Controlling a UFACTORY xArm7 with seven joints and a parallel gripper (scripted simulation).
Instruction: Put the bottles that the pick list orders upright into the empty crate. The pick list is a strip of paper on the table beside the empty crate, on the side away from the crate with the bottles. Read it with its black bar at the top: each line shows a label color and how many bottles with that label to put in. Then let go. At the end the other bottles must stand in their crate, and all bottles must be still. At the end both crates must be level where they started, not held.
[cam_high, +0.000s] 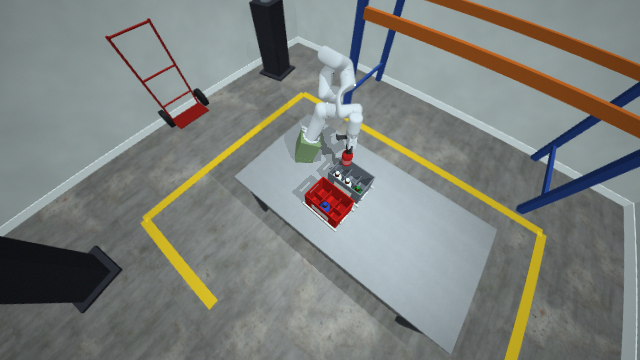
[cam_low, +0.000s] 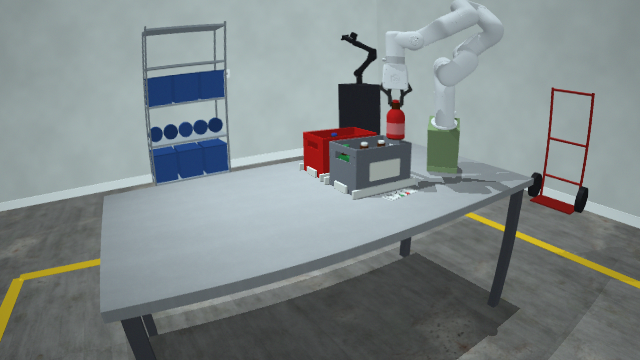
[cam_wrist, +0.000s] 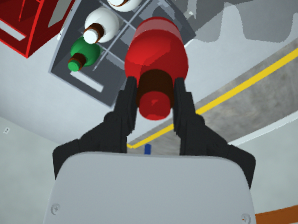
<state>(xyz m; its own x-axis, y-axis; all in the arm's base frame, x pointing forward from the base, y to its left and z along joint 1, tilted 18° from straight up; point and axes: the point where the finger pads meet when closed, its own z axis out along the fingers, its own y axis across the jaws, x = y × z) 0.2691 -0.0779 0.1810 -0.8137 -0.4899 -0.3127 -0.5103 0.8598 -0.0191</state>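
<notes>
Now: the red bottle 7 cm below my hand. The rest, counted from my hand: grey crate: 25 cm below, 8 cm ahead, 6 cm to the right; then green-labelled bottle: 25 cm below, 16 cm ahead, 12 cm to the right; then white-label bottle: 25 cm below, 9 cm to the right, 2 cm behind.
</notes>
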